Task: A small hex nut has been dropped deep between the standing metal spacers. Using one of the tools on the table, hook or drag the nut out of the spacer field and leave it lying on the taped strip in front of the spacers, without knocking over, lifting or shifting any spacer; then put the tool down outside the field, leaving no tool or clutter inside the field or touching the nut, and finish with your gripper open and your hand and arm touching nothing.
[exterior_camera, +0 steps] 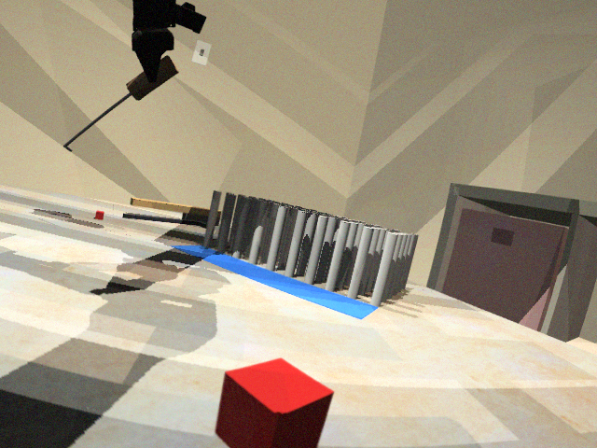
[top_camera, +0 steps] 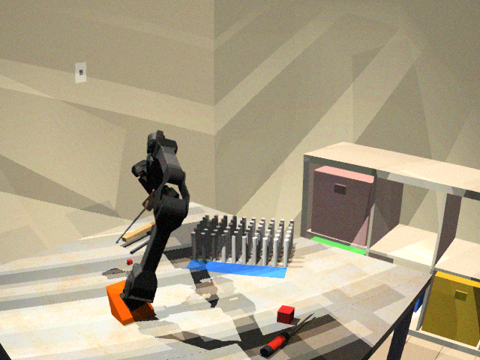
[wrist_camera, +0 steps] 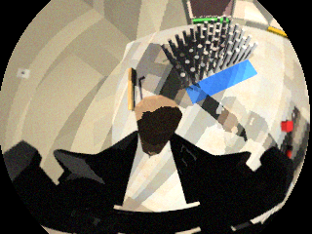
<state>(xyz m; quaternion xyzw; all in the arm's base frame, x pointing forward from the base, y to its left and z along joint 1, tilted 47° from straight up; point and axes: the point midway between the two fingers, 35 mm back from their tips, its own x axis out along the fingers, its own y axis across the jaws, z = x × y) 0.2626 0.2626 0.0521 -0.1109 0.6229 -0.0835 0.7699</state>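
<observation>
My gripper tip is 210 mm short of the blue taped strip, 170 mm to the left of it and 280 mm above it. Round my gripper tip: hook tool 60 mm behind, 40 mm to the left, 70 mm below; then tiny red cube 40 mm behind, 140 mm to the left, 280 mm below; then hex nut 340 mm ahead, 60 mm to the right, 280 mm below.
</observation>
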